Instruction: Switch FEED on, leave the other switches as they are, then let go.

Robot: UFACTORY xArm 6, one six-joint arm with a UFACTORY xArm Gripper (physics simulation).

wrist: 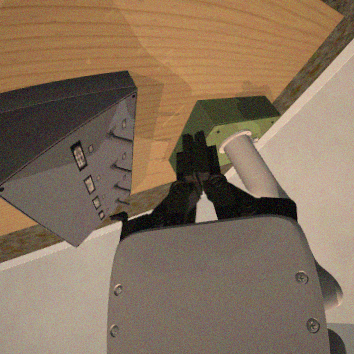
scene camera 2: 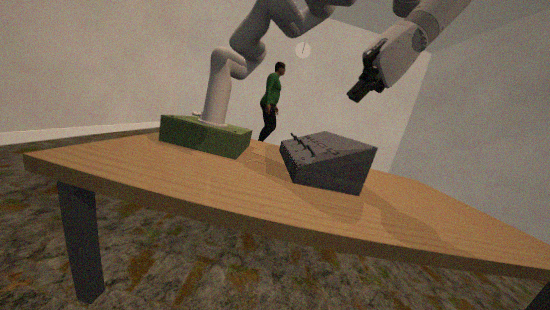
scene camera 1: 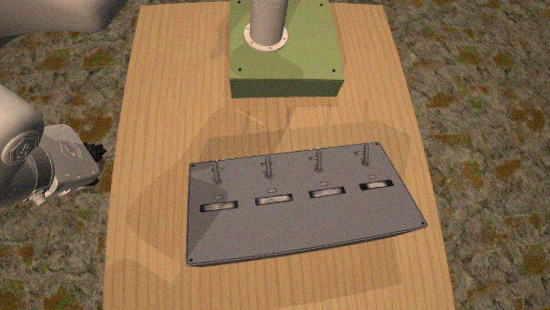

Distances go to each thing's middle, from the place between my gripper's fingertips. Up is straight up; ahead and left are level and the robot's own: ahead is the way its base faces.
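Grey switch panel (scene camera 1: 248, 215): my hand 37 cm to the right of it, 20 cm above it, 13 cm short of it.
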